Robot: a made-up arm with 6 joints.
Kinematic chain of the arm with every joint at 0, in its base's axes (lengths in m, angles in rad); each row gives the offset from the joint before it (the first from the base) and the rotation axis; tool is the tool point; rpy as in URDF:
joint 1: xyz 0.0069 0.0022 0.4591 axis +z
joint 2: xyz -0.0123 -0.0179 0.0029 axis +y
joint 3: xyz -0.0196 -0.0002 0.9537 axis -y
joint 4: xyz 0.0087 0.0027 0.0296 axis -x
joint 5: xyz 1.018 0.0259 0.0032 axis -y
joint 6: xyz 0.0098 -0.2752 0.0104 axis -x
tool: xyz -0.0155 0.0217 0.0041 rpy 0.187 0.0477 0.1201
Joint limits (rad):
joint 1: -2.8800..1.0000
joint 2: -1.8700..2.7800
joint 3: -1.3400..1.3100
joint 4: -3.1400..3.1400
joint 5: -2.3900..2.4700
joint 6: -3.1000..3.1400
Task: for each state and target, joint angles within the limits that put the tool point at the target. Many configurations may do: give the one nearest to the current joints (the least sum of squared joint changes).
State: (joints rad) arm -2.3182 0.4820 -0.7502 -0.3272 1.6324 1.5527
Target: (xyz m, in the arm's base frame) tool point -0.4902 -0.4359 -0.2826
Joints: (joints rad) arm -2.0371 1.3232 -0.4858 -0.3205 1.6387 1.5468
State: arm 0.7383 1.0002 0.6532 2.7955 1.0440 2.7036
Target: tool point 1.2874 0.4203 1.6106
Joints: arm 0.1397 0.3827 0.5159 2.8023 1.0376 2.7113
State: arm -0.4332 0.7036 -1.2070 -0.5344 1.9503 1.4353
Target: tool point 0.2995 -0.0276 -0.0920
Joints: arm 0.3028 1.2737 -0.7475 -1.1490 1.9228 1.4095
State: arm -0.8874 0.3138 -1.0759 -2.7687 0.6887 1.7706
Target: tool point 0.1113 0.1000 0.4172
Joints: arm -0.2059 -0.5189 -1.3221 -2.0977 0.4854 1.6447
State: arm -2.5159 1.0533 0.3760 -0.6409 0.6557 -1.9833
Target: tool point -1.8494 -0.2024 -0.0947
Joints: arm -2.8800 1.7177 1.2539 -0.1303 0.4471 -2.2648
